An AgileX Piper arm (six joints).
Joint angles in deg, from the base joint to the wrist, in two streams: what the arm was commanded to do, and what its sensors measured. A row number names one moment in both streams.
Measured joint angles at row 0: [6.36 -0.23 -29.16 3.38 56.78 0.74]
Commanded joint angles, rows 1 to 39: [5.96 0.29 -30.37 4.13 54.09 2.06]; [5.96 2.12 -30.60 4.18 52.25 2.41]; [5.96 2.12 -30.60 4.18 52.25 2.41]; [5.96 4.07 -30.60 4.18 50.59 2.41]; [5.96 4.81 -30.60 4.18 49.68 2.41]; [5.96 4.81 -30.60 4.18 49.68 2.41]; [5.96 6.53 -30.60 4.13 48.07 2.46]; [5.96 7.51 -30.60 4.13 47.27 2.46]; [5.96 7.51 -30.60 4.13 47.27 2.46]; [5.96 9.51 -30.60 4.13 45.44 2.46]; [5.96 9.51 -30.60 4.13 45.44 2.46]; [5.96 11.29 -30.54 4.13 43.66 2.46]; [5.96 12.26 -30.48 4.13 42.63 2.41]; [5.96 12.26 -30.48 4.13 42.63 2.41]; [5.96 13.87 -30.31 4.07 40.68 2.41]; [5.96 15.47 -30.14 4.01 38.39 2.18]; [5.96 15.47 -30.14 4.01 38.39 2.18]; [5.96 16.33 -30.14 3.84 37.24 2.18]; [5.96 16.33 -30.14 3.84 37.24 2.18]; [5.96 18.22 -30.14 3.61 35.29 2.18]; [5.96 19.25 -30.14 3.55 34.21 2.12]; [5.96 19.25 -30.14 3.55 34.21 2.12]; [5.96 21.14 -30.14 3.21 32.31 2.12]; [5.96 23.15 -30.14 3.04 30.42 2.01]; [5.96 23.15 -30.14 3.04 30.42 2.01]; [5.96 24.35 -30.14 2.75 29.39 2.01]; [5.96 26.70 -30.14 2.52 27.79 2.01]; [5.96 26.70 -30.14 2.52 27.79 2.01]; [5.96 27.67 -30.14 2.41 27.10 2.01]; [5.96 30.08 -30.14 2.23 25.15 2.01]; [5.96 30.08 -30.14 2.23 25.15 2.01]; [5.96 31.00 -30.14 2.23 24.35 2.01]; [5.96 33.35 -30.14 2.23 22.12 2.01]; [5.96 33.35 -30.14 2.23 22.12 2.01]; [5.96 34.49 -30.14 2.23 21.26 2.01]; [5.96 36.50 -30.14 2.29 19.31 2.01]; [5.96 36.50 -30.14 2.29 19.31 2.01]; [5.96 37.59 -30.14 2.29 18.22 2.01]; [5.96 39.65 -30.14 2.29 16.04 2.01]
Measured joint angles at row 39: [6.30 37.18 -30.25 2.75 19.60 1.83]
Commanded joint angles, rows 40 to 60: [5.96 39.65 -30.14 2.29 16.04 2.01]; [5.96 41.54 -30.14 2.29 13.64 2.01]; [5.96 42.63 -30.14 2.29 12.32 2.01]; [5.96 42.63 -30.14 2.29 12.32 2.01]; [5.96 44.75 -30.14 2.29 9.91 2.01]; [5.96 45.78 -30.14 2.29 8.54 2.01]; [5.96 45.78 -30.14 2.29 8.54 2.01]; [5.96 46.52 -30.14 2.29 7.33 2.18]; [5.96 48.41 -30.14 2.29 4.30 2.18]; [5.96 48.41 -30.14 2.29 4.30 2.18]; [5.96 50.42 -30.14 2.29 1.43 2.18]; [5.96 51.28 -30.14 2.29 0.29 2.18]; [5.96 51.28 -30.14 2.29 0.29 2.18]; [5.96 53.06 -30.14 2.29 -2.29 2.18]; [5.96 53.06 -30.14 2.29 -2.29 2.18]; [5.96 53.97 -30.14 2.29 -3.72 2.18]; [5.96 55.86 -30.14 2.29 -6.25 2.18]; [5.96 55.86 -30.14 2.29 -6.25 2.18]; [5.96 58.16 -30.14 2.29 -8.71 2.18]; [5.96 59.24 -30.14 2.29 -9.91 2.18]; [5.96 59.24 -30.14 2.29 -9.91 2.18]
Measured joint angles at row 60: [6.30 56.89 -30.25 2.75 -5.73 1.83]
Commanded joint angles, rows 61 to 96: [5.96 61.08 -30.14 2.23 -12.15 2.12]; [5.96 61.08 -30.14 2.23 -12.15 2.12]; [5.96 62.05 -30.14 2.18 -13.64 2.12]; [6.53 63.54 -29.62 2.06 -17.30 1.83]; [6.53 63.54 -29.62 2.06 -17.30 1.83]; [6.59 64.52 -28.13 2.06 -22.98 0.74]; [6.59 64.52 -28.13 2.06 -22.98 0.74]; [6.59 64.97 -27.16 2.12 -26.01 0.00]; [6.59 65.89 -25.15 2.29 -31.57 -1.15]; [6.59 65.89 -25.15 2.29 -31.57 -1.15]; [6.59 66.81 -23.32 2.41 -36.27 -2.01]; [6.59 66.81 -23.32 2.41 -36.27 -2.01]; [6.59 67.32 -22.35 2.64 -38.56 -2.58]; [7.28 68.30 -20.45 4.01 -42.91 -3.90]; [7.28 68.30 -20.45 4.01 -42.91 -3.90]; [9.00 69.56 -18.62 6.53 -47.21 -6.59]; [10.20 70.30 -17.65 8.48 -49.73 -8.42]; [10.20 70.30 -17.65 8.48 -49.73 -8.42]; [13.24 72.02 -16.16 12.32 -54.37 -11.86]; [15.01 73.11 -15.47 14.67 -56.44 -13.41]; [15.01 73.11 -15.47 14.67 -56.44 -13.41]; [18.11 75.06 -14.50 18.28 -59.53 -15.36]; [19.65 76.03 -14.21 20.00 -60.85 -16.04]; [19.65 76.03 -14.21 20.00 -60.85 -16.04]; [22.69 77.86 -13.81 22.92 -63.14 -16.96]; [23.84 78.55 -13.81 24.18 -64.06 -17.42]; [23.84 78.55 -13.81 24.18 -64.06 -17.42]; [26.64 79.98 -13.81 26.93 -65.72 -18.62]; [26.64 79.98 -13.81 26.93 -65.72 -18.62]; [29.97 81.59 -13.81 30.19 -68.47 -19.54]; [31.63 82.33 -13.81 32.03 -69.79 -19.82]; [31.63 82.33 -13.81 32.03 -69.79 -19.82]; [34.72 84.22 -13.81 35.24 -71.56 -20.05]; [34.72 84.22 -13.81 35.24 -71.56 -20.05]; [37.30 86.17 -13.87 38.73 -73.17 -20.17]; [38.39 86.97 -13.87 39.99 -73.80 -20.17]
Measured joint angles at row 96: [35.24 84.91 -13.81 35.64 -68.81 -19.31]
